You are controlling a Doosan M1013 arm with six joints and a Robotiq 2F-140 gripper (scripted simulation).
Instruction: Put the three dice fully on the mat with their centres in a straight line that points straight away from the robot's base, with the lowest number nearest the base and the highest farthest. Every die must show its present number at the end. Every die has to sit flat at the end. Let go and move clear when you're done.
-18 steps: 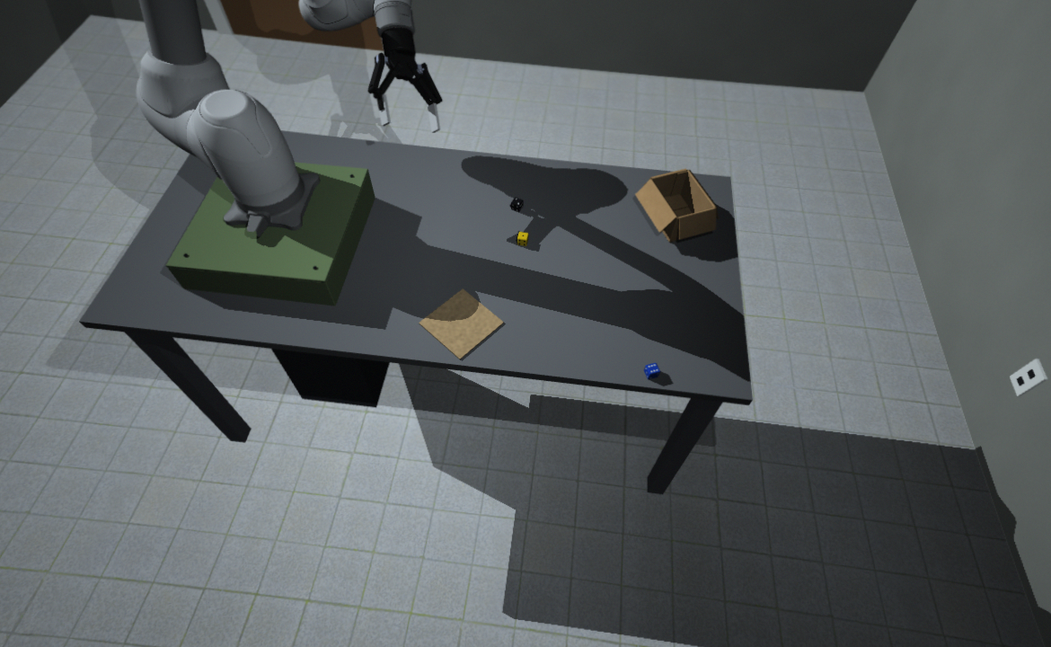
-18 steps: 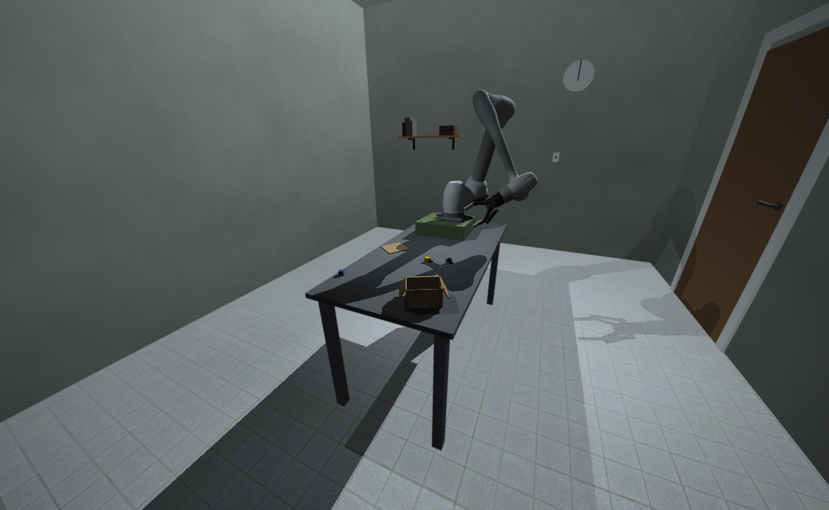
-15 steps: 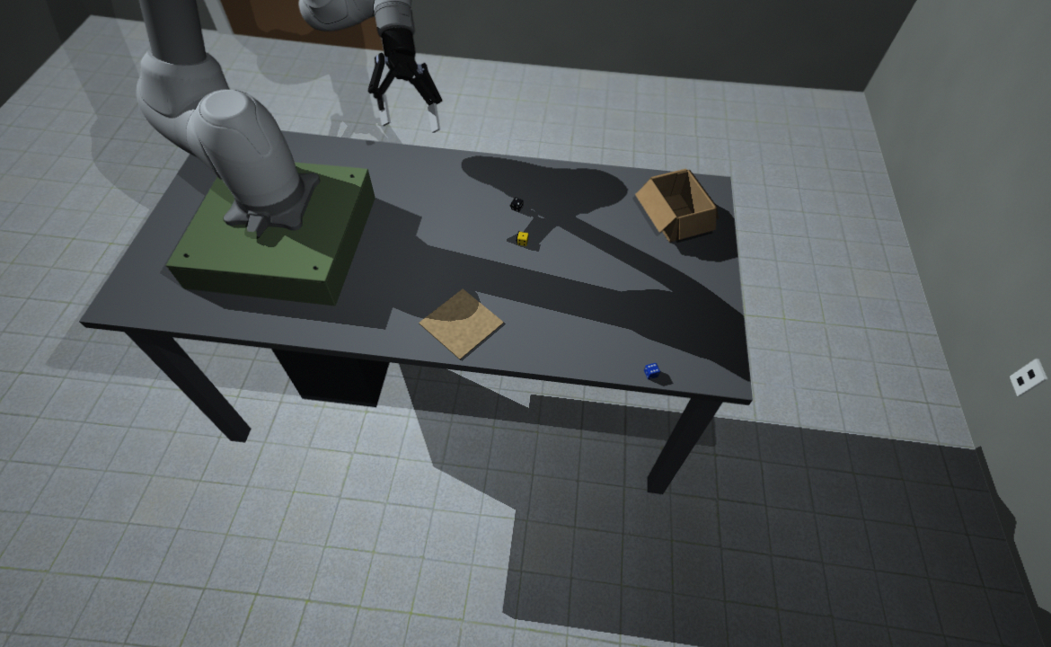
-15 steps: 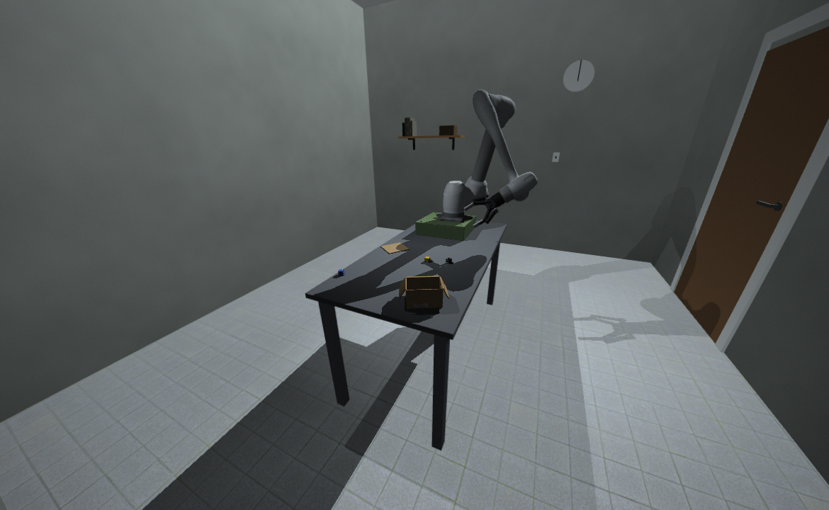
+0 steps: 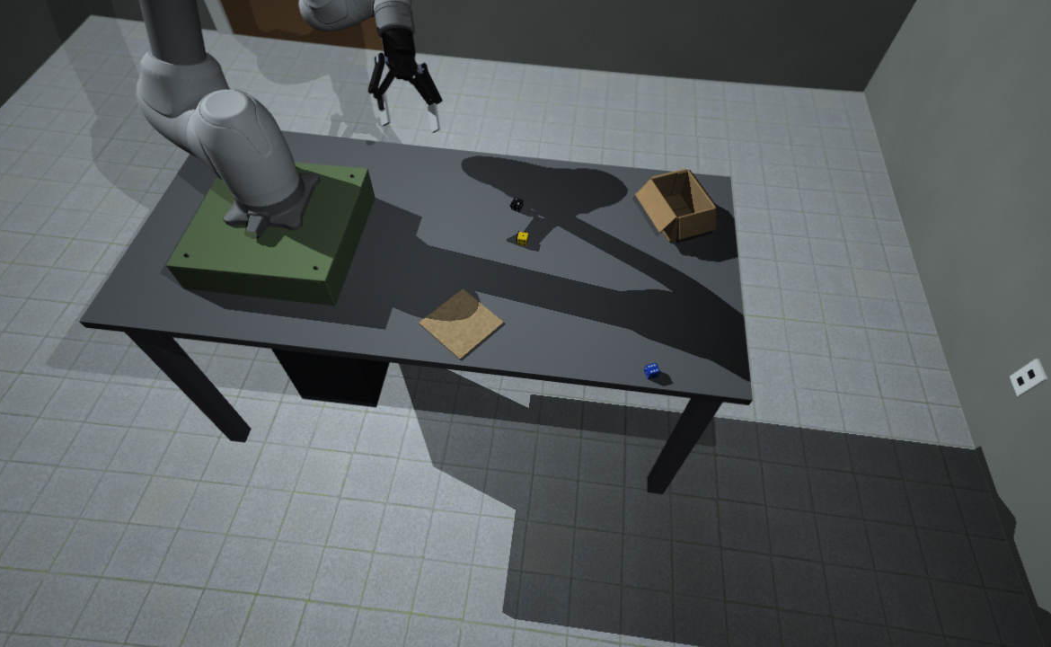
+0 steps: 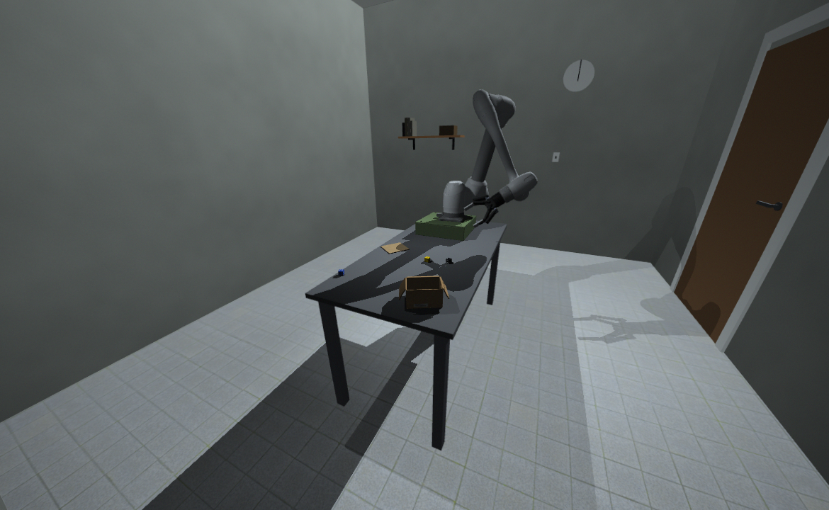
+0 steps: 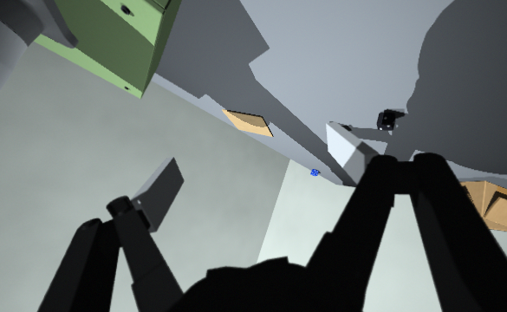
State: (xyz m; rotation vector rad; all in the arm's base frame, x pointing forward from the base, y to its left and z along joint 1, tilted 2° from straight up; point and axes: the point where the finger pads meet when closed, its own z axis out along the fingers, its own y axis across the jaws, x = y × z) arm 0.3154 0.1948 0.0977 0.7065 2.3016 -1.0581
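The blue die is 620 mm ahead of my hand, 520 mm to the right of it and 190 mm below it. Round my hand: tan mat: 180 mm ahead, 440 mm to the right, 200 mm below; then black die: 270 mm ahead, 50 mm to the right, 190 mm below; then yellow die: 300 mm ahead, 170 mm to the right, 190 mm below.
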